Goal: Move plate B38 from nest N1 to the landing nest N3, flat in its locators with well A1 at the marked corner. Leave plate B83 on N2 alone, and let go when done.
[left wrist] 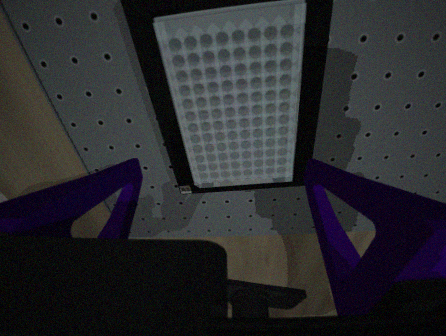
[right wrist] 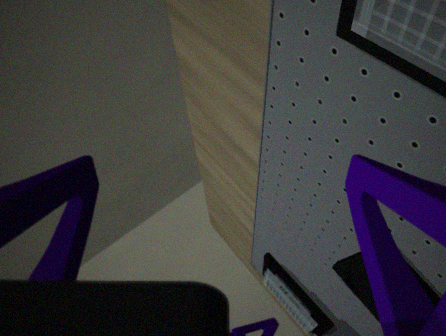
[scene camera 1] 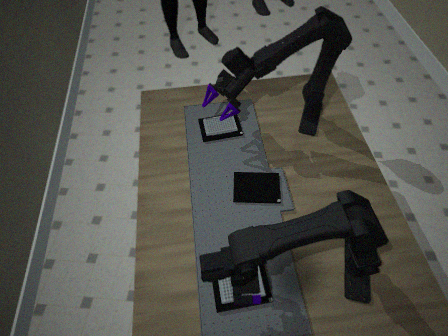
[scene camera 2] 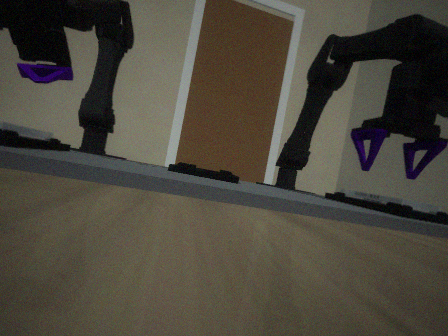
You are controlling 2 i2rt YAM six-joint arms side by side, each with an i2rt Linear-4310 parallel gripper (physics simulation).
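Observation:
A clear well plate [scene camera 1: 226, 291] [scene camera 2: 372, 196] [left wrist: 240, 105] [right wrist: 289, 300] lies flat in a black nest at the bottom of scene camera 1. Another plate [scene camera 1: 214, 128] [scene camera 2: 30, 131] [right wrist: 412, 27] lies in the upper nest. The printing is too small to tell which is B38. The bare black landing nest [scene camera 1: 256, 187] [scene camera 2: 202, 173] [right wrist: 352, 275] is between them, with a pale corner mark. My left gripper [scene camera 2: 389, 174] [left wrist: 223, 167] is open above the lower plate, its fingertips apart from it; the arm partly hides that plate in scene camera 1. My right gripper [scene camera 1: 212, 113] [right wrist: 222, 169] is open above the upper plate.
The nests stand on a grey perforated board [scene camera 1: 210, 220] [scene camera 2: 260, 200] on a wooden table [scene camera 1: 162, 200] [scene camera 2: 200, 260]. Both arms reach over the board from the right side of scene camera 1. A person's legs [scene camera 1: 171, 22] show beyond the table's far edge.

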